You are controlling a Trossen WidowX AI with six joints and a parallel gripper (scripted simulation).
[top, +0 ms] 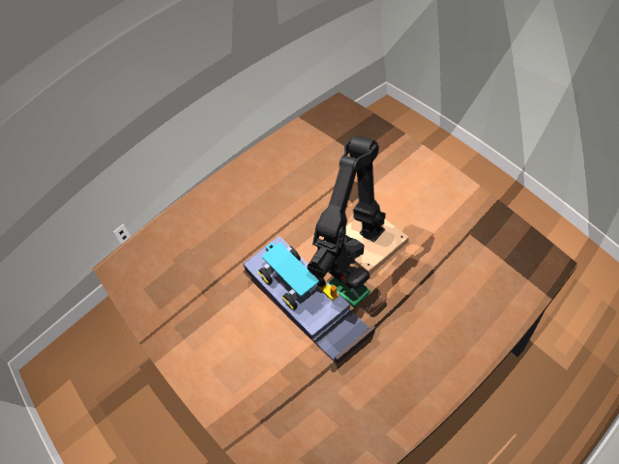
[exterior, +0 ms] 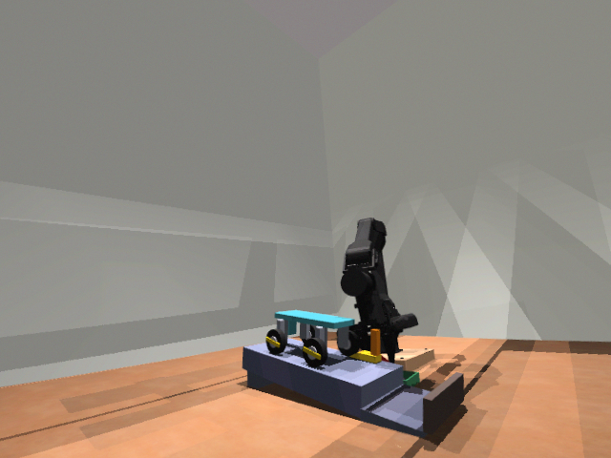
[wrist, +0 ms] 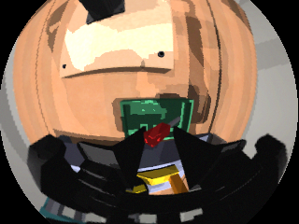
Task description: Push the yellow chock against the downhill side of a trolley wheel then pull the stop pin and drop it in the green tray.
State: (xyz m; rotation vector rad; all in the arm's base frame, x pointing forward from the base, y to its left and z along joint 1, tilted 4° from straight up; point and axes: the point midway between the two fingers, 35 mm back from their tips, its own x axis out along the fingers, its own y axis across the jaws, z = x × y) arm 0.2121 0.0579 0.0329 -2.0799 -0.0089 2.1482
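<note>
Right now the green tray is 40 mm below my gripper tip. Round my gripper tip: dark stop wall (150 mm to the left, 150 mm ahead); then yellow chock (70 mm ahead, 50 mm above, 10 mm to the right); then trolley (120 mm to the right, 100 mm ahead, 80 mm above).
</note>
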